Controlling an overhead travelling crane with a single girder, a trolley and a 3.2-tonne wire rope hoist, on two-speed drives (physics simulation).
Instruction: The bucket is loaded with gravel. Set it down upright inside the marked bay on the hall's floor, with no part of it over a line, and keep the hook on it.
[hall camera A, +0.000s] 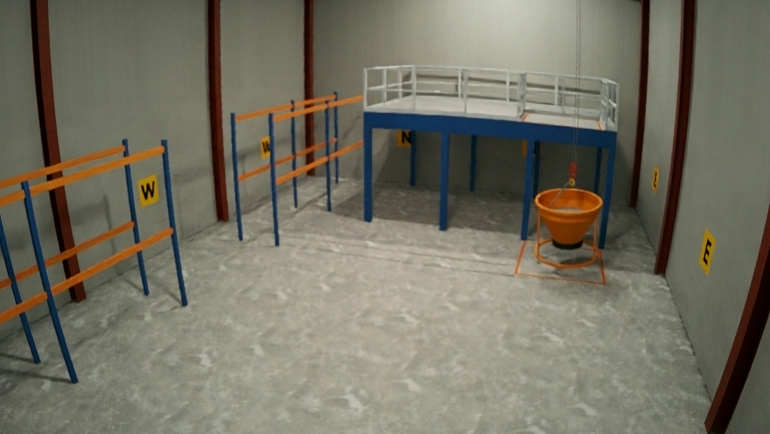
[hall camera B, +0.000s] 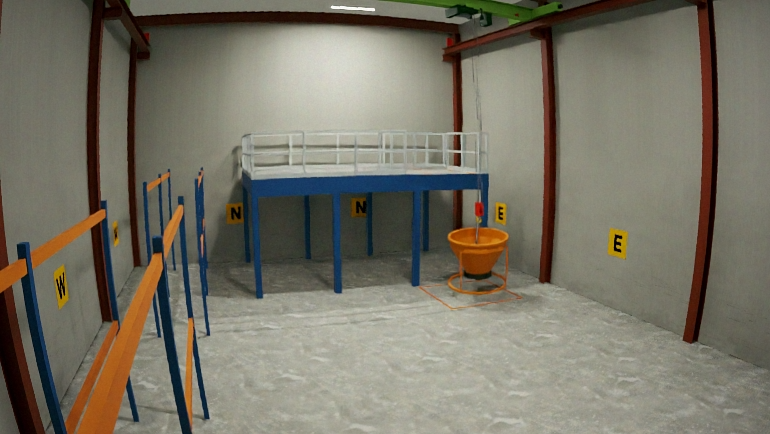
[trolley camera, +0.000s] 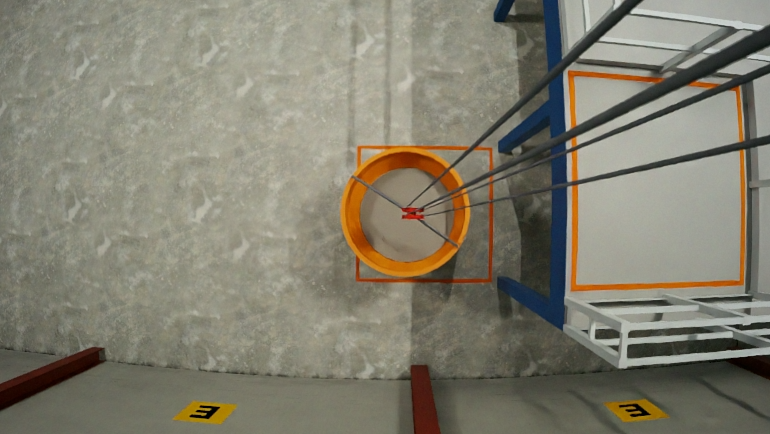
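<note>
The orange bucket (hall camera A: 566, 225) (hall camera B: 477, 258) (trolley camera: 351, 215) hangs upright from its sling, with grey gravel (hall camera A: 571, 209) (trolley camera: 404, 237) inside. My hook (hall camera A: 572, 182) (hall camera B: 478, 219) under its red block is on the sling, above the bucket's mouth. The base ring is very low over the marked bay (hall camera A: 560, 279) (hall camera B: 452, 308) (trolley camera: 491, 242); whether it touches the floor I cannot tell. In the hall views the ring shows within the orange lines. In the trolley view the rim overlaps the left line and covers part of it, and the base ring is hidden below.
The blue platform (hall camera A: 404, 119) (hall camera B: 334, 186) (trolley camera: 558, 215) with white railings stands close behind the bay, its legs near the back line. A second orange rectangle (trolley camera: 574, 226) is marked on its deck. Blue and orange racks (hall camera A: 173, 215) (hall camera B: 186, 242) stand along the west wall.
</note>
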